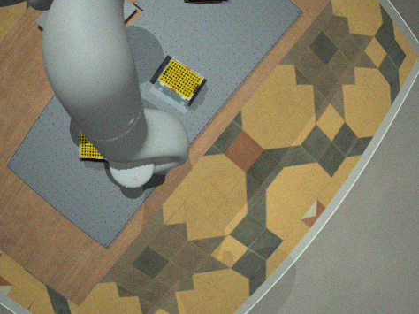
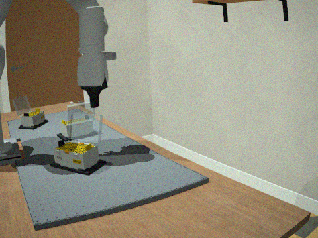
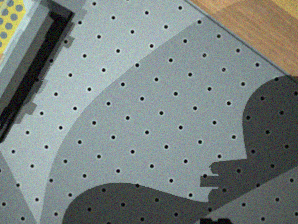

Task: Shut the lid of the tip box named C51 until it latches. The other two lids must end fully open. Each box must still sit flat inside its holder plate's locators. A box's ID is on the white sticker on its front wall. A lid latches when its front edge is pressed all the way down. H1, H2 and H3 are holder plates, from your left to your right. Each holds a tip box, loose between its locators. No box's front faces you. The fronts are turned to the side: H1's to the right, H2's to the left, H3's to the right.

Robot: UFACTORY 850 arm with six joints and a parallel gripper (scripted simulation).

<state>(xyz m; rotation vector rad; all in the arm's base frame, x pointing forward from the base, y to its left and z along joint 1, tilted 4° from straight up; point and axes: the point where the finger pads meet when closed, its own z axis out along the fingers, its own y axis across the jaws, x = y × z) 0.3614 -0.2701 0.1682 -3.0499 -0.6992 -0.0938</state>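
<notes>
My gripper is now 7 cm above the clear lid, 6 cm past it and 3 cm to the left of it.
</notes>
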